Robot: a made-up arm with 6 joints.
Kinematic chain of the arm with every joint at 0, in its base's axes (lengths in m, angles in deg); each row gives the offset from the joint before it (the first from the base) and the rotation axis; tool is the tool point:
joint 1: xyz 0 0 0.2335 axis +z
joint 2: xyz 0 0 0 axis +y
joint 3: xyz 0 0 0.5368 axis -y
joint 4: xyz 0 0 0 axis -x
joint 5: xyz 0.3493 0 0 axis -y
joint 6: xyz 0 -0.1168 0 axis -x
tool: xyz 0 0 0
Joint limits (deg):
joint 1: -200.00..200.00
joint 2: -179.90..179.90
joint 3: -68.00..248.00
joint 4: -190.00..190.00
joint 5: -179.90..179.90
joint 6: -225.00..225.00
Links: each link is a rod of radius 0.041 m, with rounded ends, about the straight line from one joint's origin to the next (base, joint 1, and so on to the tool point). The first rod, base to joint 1, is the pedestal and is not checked.
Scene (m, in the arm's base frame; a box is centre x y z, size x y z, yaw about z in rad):
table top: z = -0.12
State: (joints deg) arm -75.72 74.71 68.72 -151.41 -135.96 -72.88
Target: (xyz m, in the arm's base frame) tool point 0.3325 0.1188 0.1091
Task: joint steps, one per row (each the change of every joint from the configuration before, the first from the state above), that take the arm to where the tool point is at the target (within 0.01 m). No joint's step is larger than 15 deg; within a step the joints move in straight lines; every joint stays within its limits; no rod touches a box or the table.
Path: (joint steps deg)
1: 11.56 -0.89 -14.85 1.78 0.00 0.00
2: 11.56 -0.88 -14.86 1.77 0.00 0.00
3: 11.56 -0.89 -14.85 1.78 0.00 0.00
4: 11.57 -0.88 -14.85 1.77 0.00 0.00
5: 11.56 -0.89 -14.86 1.78 0.00 0.00
6: 11.56 -0.88 -14.85 1.77 0.00 0.00
7: 11.56 -0.89 -14.85 1.78 0.00 0.00

